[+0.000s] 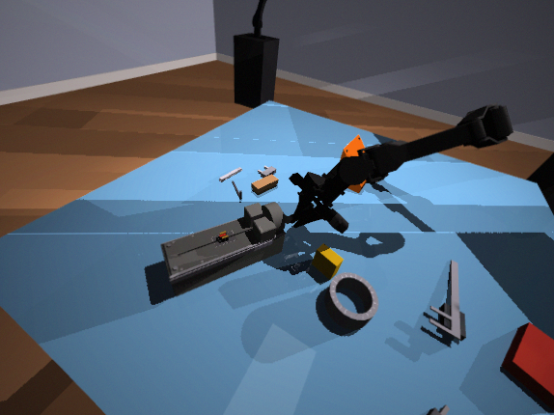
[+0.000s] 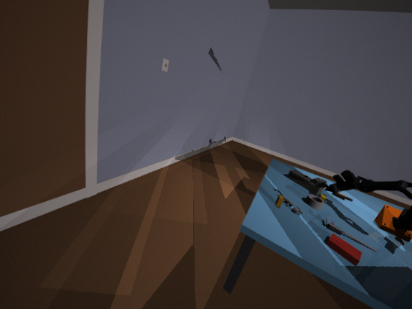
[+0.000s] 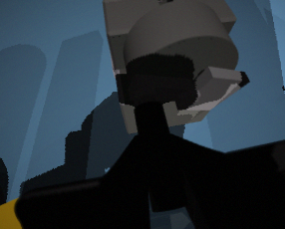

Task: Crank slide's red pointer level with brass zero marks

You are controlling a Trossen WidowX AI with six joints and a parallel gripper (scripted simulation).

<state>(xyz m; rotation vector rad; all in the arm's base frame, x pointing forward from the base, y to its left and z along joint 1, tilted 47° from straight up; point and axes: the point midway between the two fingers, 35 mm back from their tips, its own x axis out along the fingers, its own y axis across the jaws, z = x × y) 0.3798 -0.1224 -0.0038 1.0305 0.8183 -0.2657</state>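
The dark crank handle is 3 cm above my gripper tip, 1 cm to the left of it and 1 cm behind it. The rest, counted from my gripper tip: yellow block 11 cm to the left, 4 cm below, 3 cm ahead; then red pointer 13 cm ahead, 12 cm to the right, 1 cm above; then brown block 16 cm to the right, 16 cm behind, 6 cm below.
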